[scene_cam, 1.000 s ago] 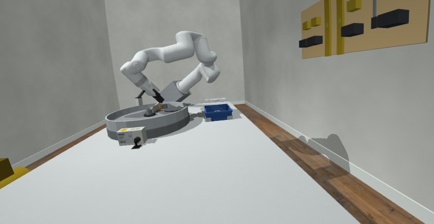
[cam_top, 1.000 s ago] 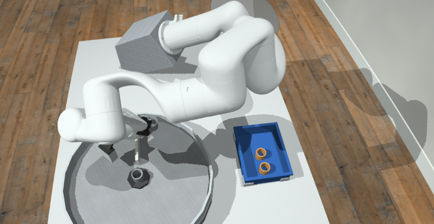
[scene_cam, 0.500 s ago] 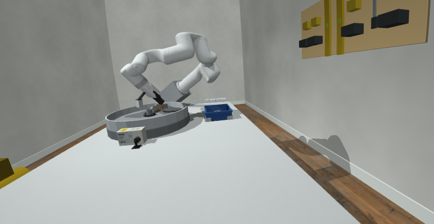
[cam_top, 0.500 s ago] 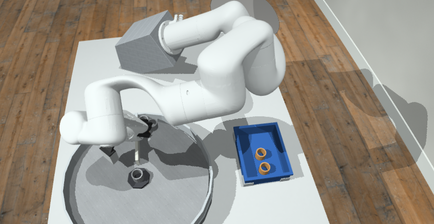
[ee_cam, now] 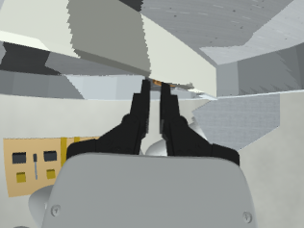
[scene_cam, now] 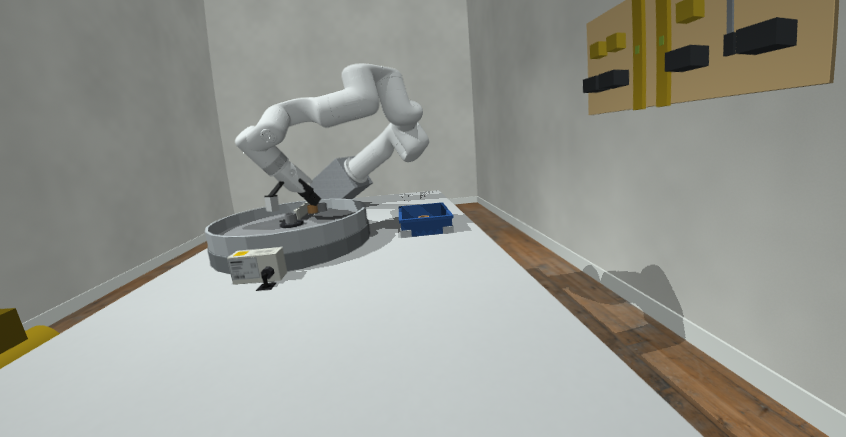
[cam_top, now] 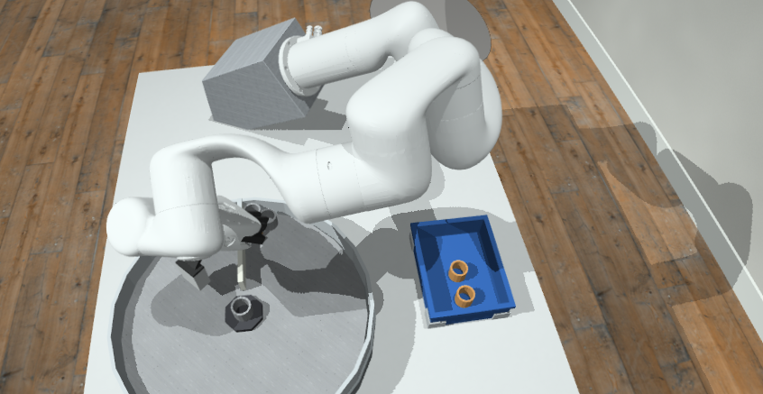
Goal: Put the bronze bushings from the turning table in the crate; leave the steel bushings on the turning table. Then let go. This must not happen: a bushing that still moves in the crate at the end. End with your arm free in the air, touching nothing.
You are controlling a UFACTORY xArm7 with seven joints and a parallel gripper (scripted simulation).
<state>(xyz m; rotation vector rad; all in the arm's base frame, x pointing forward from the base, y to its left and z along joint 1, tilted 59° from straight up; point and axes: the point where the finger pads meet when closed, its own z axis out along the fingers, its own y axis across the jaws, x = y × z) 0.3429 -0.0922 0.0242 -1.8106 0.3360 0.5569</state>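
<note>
The blue crate lies 30 mm ahead of my hand, 360 mm to the left of it and 80 mm below it. Also, from my hand: turning table (150 mm ahead, 50 mm below).
</note>
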